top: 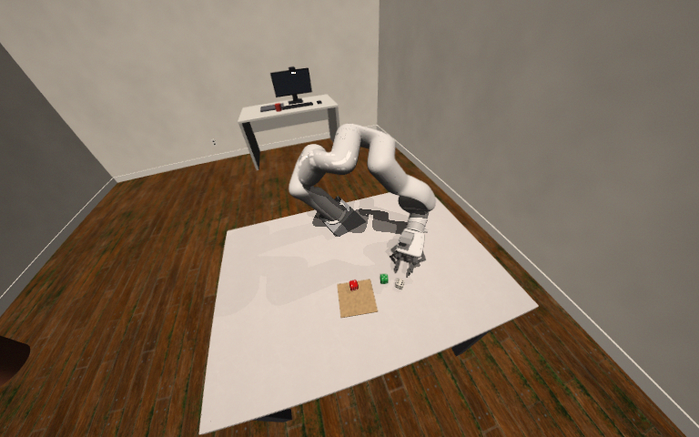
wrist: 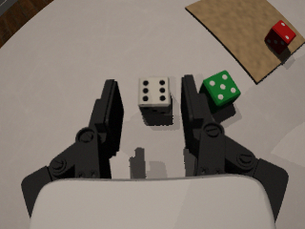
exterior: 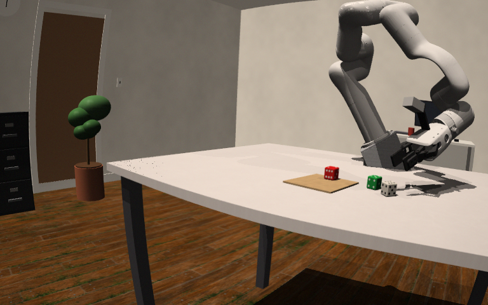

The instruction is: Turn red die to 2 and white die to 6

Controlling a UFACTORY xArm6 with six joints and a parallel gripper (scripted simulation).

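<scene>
My hand is 7 cm above the white die, 3 cm to the left of it and 2 cm short of it. Also, from my hand: red die 20 cm to the right, 6 cm below, 4 cm behind; green die 7 cm to the right, 7 cm below, 2 cm behind; tan mat 21 cm to the right, 8 cm below.
</scene>
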